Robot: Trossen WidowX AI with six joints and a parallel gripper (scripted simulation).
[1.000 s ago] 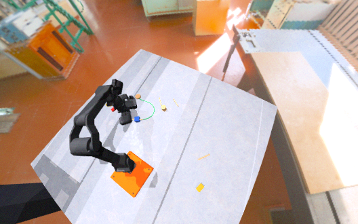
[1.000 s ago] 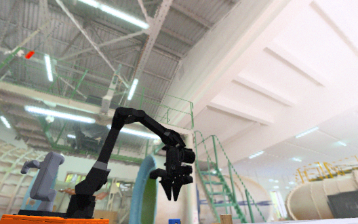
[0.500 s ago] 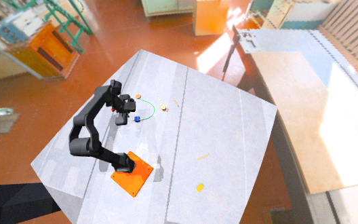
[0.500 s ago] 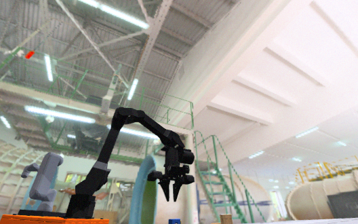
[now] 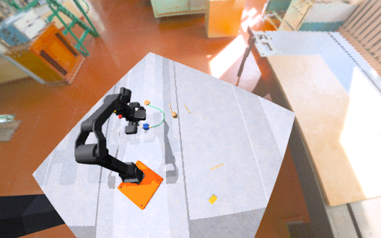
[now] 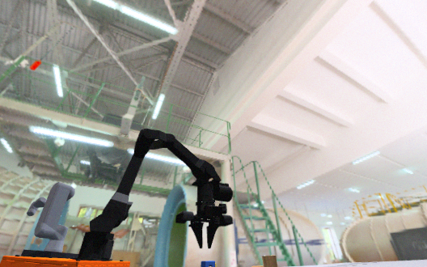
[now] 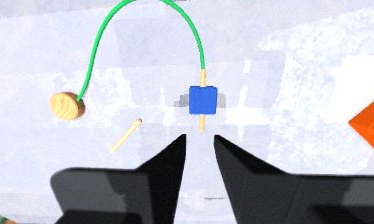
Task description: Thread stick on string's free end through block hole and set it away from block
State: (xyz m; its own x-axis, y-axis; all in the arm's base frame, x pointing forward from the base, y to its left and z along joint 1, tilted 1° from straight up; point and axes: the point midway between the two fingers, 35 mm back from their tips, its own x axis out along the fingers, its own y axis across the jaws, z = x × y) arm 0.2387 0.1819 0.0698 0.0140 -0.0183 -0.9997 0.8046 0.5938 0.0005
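Right now the blue cube is 5 cm below my gripper tip, 2 cm to the right of it and 1 cm ahead of it. Round my gripper tip: thin wooden stick: 5 cm below, 3 cm to the right, 2 cm ahead; red piece: 19 cm to the left, 6 cm below, 2 cm behind; round wooden button: 16 cm ahead, 10 cm to the left, 6 cm below.
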